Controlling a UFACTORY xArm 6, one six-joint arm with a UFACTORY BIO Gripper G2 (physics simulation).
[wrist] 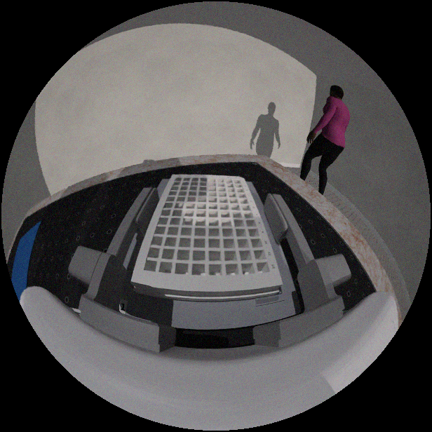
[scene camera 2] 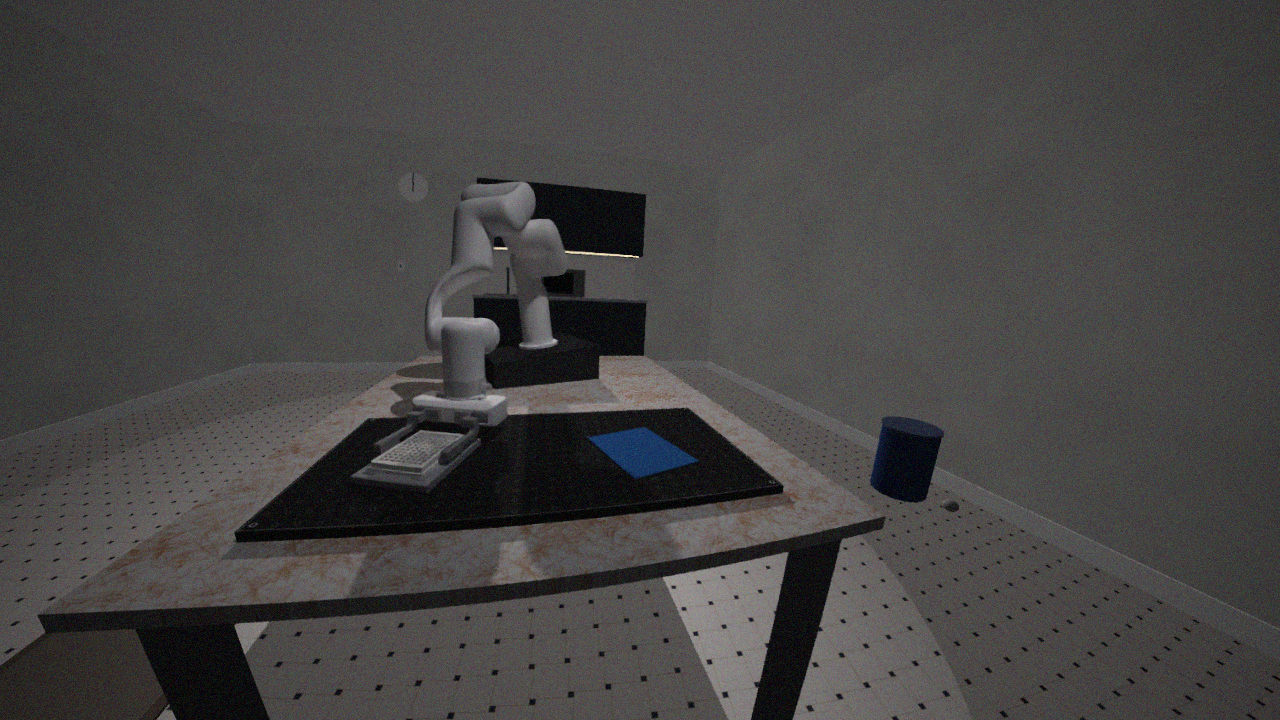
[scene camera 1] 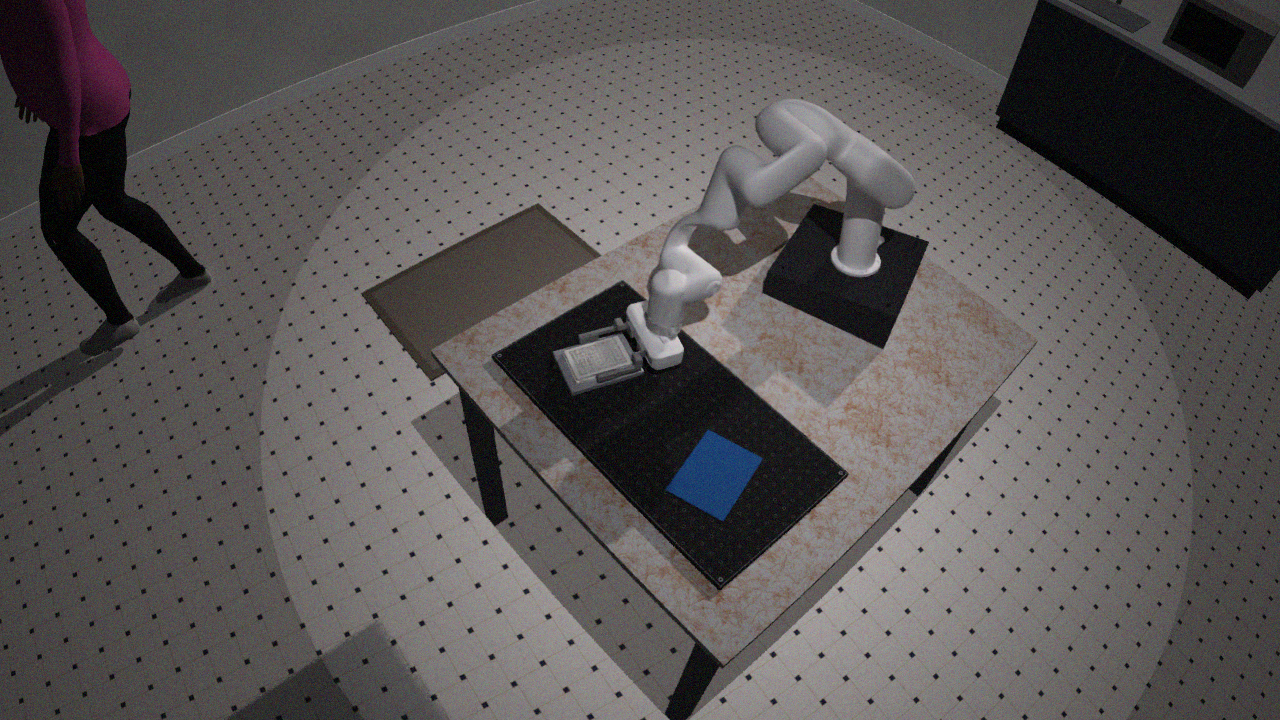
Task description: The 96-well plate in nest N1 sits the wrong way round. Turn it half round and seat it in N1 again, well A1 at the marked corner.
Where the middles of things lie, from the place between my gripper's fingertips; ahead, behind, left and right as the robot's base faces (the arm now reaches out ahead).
The white 96-well plate (scene camera 2: 416, 456) lies 20 mm behind my hand and 10 mm to the left of it. From my hand the other things lie so: flat blue square (scene camera 1: 713, 477) (370 mm to the left, 20 mm below, 20 mm behind); grey nest N1 (scene camera 2: 442, 470) (20 mm below, 20 mm behind, 10 mm to the left).
